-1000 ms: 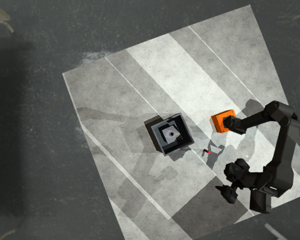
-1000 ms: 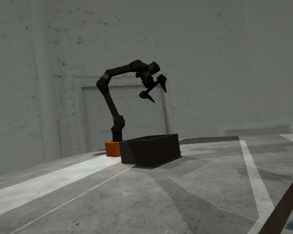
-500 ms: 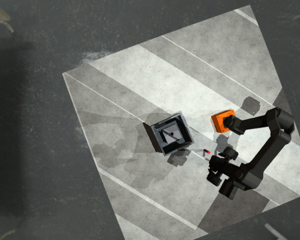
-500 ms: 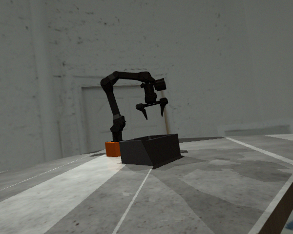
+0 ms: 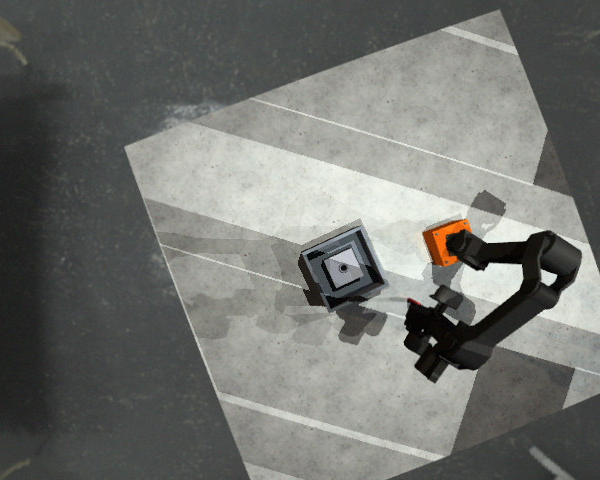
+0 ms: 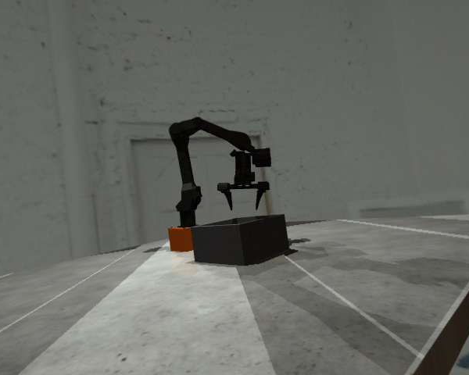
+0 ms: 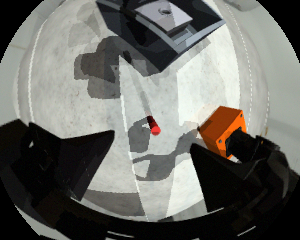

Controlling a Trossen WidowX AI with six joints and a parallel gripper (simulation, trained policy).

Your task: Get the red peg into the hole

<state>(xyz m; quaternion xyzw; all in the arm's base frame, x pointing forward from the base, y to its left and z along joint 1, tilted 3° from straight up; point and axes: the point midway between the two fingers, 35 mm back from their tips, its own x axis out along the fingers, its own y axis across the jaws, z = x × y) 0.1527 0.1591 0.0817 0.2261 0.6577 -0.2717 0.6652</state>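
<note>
Right now my gripper tip is 7 cm above the red peg and 1 cm to the left of it. Also, from my gripper tip: grey plate: 19 cm ahead, 15 cm to the right, 7 cm below; then dark box: 19 cm ahead, 15 cm to the right, 9 cm below.
</note>
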